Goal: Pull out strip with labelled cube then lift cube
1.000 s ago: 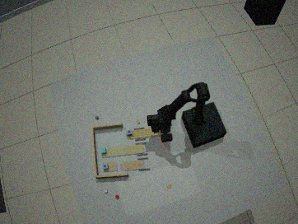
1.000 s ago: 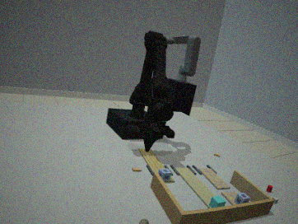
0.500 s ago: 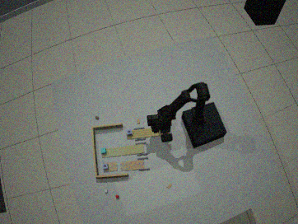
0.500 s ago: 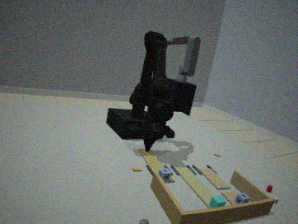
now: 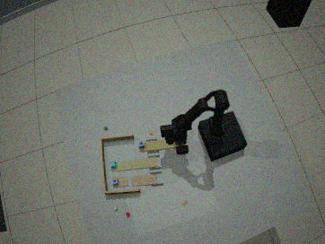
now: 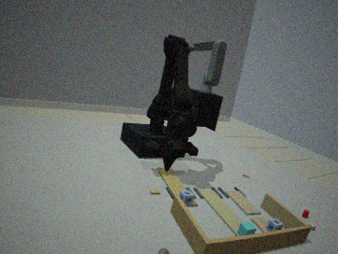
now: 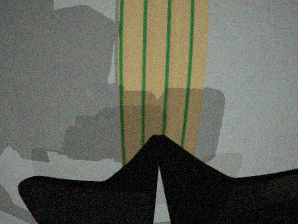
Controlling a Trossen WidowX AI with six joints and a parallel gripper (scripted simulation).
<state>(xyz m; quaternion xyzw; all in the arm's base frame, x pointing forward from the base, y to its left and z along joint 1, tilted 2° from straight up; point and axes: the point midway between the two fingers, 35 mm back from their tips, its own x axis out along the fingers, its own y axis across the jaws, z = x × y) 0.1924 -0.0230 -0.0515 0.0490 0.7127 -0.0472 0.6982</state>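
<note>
My gripper tip is now 100 mm short of the strip and 10 mm to the left of it. Round my gripper tip: red piece 370 mm ahead, 330 mm to the left.
</note>
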